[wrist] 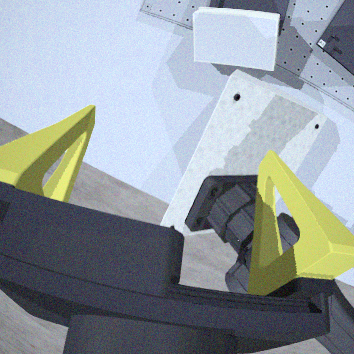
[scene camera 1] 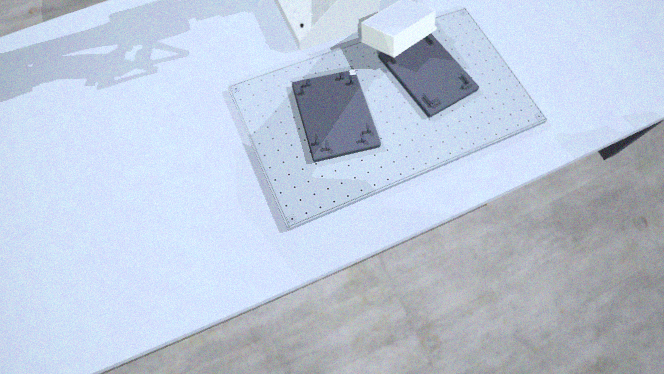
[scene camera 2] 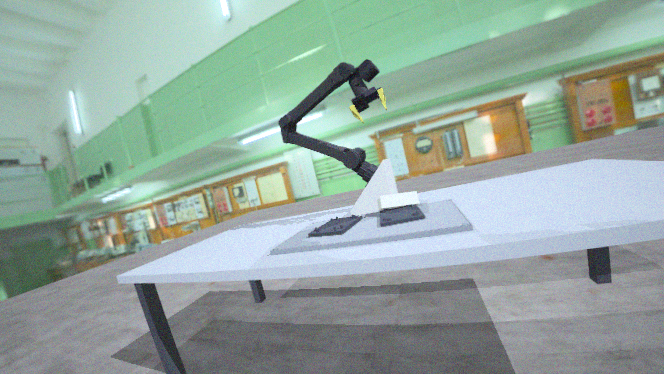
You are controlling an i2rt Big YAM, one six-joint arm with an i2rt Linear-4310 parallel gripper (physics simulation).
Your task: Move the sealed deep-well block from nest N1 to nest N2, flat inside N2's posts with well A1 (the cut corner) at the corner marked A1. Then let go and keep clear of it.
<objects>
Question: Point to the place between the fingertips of my gripper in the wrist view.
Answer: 181,134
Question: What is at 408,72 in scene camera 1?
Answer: A dark nest plate.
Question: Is my gripper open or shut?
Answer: Open.
</objects>
